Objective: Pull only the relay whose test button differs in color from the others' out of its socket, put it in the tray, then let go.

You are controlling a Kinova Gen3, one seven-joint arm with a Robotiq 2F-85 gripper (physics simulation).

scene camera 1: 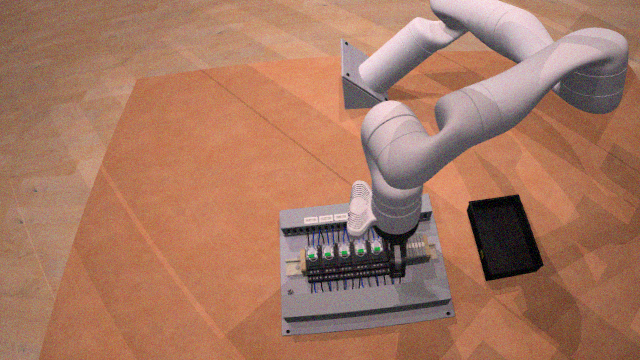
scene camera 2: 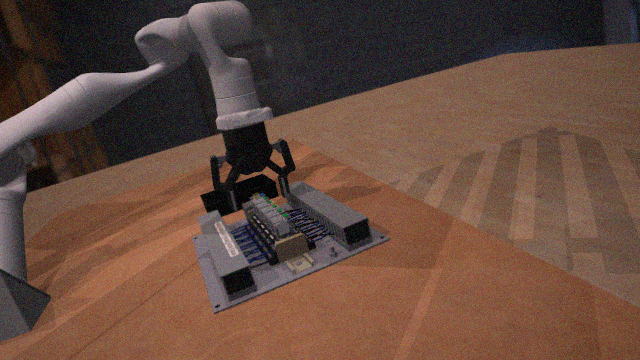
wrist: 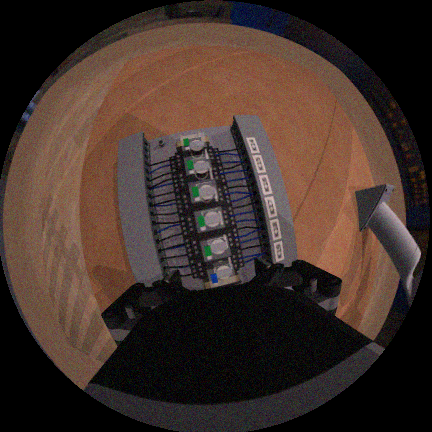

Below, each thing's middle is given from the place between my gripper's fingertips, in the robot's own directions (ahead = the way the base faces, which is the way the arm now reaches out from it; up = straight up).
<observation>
The grey panel [scene camera 1: 290, 247] is 1 cm ahead of my hand, 6 cm to the right of it and 5 cm below it.
</observation>
